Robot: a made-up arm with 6 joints.
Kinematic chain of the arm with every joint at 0, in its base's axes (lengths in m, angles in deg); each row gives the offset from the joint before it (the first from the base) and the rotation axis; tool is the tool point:
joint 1: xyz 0 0 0.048 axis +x
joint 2: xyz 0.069 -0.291 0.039 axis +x
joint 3: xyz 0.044 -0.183 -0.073 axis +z
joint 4: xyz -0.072 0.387 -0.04 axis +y
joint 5: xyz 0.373 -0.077 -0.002 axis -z
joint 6: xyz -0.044 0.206 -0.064 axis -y
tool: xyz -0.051 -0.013 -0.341
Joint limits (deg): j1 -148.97..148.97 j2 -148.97..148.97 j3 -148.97..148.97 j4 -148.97..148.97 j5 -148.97..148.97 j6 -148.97..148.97
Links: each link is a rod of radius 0.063 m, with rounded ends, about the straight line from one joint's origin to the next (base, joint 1, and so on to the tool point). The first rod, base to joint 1, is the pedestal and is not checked.
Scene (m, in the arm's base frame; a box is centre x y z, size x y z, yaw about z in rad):
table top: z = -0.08
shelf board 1: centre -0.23 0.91 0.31 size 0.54 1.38 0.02 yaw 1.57
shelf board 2: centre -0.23 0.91 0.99 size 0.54 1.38 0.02 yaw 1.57
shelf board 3: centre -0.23 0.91 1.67 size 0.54 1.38 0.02 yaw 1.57
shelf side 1: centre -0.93 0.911 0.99 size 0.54 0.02 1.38 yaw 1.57
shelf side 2: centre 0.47 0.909 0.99 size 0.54 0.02 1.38 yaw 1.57
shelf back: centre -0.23 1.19 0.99 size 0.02 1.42 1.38 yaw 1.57
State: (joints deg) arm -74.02 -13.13 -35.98 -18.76 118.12 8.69
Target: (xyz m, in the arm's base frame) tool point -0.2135 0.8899 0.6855
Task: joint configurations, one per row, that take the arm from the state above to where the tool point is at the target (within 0.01 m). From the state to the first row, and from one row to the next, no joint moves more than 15 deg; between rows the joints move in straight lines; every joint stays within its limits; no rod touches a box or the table.
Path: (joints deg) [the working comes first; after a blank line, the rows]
Joints at the target: -111.35 6.04 88.53 -131.87 148.97 -48.65
Straight joint move there: touches shelf board 1, the table top.

1: -73.44 -10.53 -21.78 -27.67 120.55 4.62
2: -72.85 -7.94 -7.59 -36.59 122.99 0.54
3: -72.27 -5.34 6.61 -45.50 125.42 -3.53
4: -71.69 -2.75 20.81 -54.41 127.86 -7.61
5: -71.10 -0.15 35.00 -63.33 130.29 -11.68
6: -70.52 2.45 49.20 -72.24 132.73 -15.76
7: -69.94 5.04 63.39 -81.15 135.16 -19.83
8: -69.35 7.64 77.59 -90.07 137.60 -23.91
9: -68.77 10.23 91.79 -98.98 140.03 -27.98
10: -82.96 8.84 90.70 -109.94 143.01 -34.87
11: -97.16 7.44 89.62 -120.90 145.99 -41.76
12: -111.35 6.04 88.53 -131.87 148.97 -48.65

